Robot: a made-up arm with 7 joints.
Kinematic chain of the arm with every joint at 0, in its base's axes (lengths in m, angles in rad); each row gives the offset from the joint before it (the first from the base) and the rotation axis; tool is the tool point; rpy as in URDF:
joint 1: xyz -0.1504 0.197 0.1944 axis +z
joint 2: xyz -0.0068 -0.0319 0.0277 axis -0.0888 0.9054 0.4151
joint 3: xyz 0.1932 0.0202 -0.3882 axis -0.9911 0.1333 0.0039
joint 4: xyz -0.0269 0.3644 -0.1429 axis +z
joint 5: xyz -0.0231 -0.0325 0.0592 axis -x
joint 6: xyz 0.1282 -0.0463 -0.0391 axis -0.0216 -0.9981 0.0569
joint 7: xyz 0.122 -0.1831 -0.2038 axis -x
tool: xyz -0.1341 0.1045 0.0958 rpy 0 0 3.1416
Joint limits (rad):
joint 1: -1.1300..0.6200
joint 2: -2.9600..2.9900
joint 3: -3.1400..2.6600
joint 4: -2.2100..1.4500
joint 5: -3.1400..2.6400
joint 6: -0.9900..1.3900
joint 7: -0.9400..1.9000
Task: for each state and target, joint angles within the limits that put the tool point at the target. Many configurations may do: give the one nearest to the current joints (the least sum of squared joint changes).
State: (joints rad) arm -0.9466 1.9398 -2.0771 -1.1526 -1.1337 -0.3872 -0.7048
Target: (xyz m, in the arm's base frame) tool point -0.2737 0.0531 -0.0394
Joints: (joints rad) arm -0.8929 1.8857 -2.8551 -0.9760 -1.5792 -0.3640 -0.5025
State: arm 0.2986 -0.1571 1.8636 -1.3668 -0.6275 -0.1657 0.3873
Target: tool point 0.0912 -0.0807 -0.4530
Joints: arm 0.2612 -0.0965 1.6717 -1.3127 -0.7157 -0.2846 0.5144
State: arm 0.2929 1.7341 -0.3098 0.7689 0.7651 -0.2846 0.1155
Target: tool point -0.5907 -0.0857 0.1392
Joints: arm 0.5541 2.0487 -0.4630 0.5118 0.9289 -0.4584 0.0490
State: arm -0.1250 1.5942 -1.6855 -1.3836 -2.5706 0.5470 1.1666
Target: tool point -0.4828 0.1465 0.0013
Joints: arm -0.3355 1.9383 -1.5399 -1.7167 -2.6049 0.7130 0.9161
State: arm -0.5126 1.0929 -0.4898 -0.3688 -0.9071 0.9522 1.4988
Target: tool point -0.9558 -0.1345 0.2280
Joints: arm 0.1563 2.1853 -0.2618 -0.6832 -0.6152 0.8274 1.5208
